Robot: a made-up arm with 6 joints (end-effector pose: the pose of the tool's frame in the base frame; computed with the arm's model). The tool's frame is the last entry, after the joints.
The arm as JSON. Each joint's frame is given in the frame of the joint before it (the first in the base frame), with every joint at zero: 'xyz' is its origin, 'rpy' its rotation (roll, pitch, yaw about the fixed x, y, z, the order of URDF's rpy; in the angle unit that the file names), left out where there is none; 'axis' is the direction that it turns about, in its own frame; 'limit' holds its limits. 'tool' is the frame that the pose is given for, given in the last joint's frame.
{
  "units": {
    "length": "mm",
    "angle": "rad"
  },
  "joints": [
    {
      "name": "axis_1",
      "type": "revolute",
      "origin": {
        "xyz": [
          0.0,
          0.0,
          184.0
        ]
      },
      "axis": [
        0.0,
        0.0,
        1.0
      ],
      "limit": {
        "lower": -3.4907,
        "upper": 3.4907
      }
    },
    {
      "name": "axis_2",
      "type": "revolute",
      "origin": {
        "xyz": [
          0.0,
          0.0,
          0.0
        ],
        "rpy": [
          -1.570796,
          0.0,
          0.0
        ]
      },
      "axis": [
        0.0,
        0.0,
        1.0
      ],
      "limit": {
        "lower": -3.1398,
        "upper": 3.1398
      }
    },
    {
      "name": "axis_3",
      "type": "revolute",
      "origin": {
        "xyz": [
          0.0,
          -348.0,
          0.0
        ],
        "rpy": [
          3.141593,
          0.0,
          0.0
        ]
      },
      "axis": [
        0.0,
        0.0,
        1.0
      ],
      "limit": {
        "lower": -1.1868,
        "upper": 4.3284
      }
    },
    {
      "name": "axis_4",
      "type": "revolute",
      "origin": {
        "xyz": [
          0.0,
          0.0,
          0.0
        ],
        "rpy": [
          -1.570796,
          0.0,
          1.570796
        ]
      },
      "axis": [
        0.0,
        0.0,
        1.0
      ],
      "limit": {
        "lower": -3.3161,
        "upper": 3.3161
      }
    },
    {
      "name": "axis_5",
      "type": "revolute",
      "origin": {
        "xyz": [
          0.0,
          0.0,
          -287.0
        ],
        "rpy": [
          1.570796,
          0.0,
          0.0
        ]
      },
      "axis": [
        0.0,
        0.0,
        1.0
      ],
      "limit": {
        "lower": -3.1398,
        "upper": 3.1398
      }
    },
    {
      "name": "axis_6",
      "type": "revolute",
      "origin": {
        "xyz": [
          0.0,
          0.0,
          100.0
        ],
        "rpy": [
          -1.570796,
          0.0,
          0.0
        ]
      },
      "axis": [
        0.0,
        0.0,
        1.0
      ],
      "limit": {
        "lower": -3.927,
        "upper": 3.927
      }
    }
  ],
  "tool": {
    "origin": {
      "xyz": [
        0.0,
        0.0,
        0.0
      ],
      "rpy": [
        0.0,
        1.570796,
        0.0
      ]
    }
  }
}
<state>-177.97 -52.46 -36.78 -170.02 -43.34 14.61</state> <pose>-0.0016 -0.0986 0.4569 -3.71 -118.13 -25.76</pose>
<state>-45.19 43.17 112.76 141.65 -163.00 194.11</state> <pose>0.2530 -0.1434 0.7284 8.05 118.96 23.13</pose>
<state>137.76 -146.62 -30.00 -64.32 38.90 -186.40</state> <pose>0.2064 -0.1289 0.1904 35.25 -33.41 12.36</pose>
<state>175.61 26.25 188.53 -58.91 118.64 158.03</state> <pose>0.0971 0.0443 0.6650 43.03 100.87 41.25</pose>
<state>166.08 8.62 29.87 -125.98 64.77 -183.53</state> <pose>-0.3529 0.0269 0.5567 -51.06 -38.12 113.85</pose>
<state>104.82 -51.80 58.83 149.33 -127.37 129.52</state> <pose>0.0249 -0.4303 0.6498 -85.63 59.63 30.14</pose>
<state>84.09 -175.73 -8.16 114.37 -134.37 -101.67</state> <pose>-0.0746 -0.3198 -0.1902 -157.13 -46.59 45.05</pose>
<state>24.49 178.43 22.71 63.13 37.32 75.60</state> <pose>-0.1773 -0.1304 -0.3632 -43.55 33.31 148.26</pose>
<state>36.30 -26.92 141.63 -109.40 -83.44 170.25</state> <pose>-0.3583 -0.2219 0.6437 34.17 120.95 68.55</pose>
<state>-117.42 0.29 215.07 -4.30 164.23 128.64</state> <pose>0.0212 0.2574 0.3744 -89.10 127.69 -72.23</pose>
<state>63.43 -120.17 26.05 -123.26 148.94 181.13</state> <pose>-0.2695 -0.4163 0.2382 38.32 26.96 29.55</pose>
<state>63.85 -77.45 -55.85 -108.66 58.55 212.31</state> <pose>-0.0455 -0.0200 0.2772 -94.28 -5.35 10.37</pose>
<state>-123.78 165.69 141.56 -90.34 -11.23 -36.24</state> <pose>-0.1702 -0.2555 -0.3618 98.43 -118.95 -75.22</pose>
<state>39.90 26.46 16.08 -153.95 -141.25 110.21</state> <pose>0.2718 0.3444 0.4006 64.16 -84.65 129.67</pose>
